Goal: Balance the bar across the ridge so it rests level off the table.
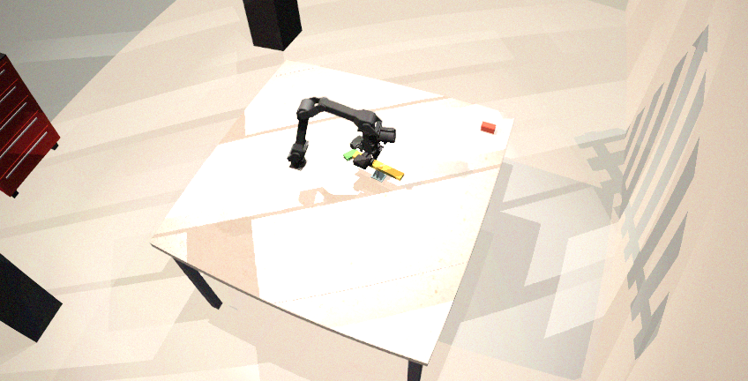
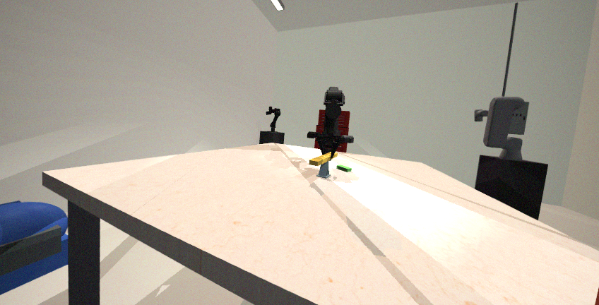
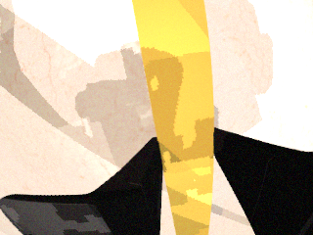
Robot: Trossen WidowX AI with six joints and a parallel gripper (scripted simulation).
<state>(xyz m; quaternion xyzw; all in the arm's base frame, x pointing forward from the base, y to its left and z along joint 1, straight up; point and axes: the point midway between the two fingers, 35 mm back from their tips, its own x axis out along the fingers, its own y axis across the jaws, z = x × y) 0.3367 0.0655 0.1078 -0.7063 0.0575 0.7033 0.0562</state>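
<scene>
Right now the yellow bar is 3 cm ahead of my gripper tip. The rest, counted from my gripper tip: red block: 40 cm ahead, 43 cm to the left, 6 cm below; then green block: 13 cm behind, 6 cm to the left, 7 cm below.
</scene>
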